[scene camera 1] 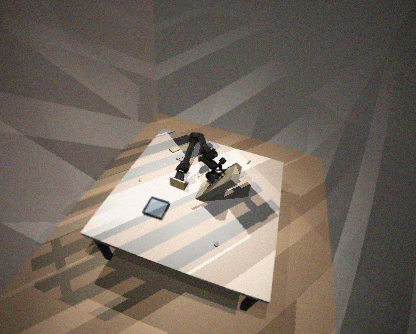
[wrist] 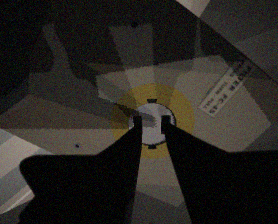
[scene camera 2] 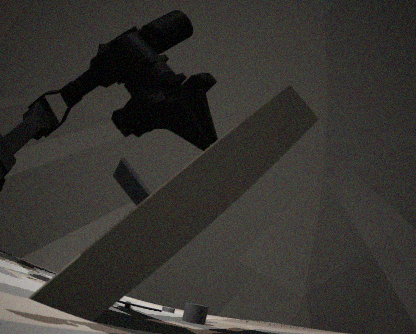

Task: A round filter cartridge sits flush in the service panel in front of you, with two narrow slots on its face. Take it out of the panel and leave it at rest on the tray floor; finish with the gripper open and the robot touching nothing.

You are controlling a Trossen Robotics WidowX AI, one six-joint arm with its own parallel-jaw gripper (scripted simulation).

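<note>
Visible in the scene: a sloping service panel, a round filter cartridge and the gripper. The wrist view shows the gripper as well.
</note>
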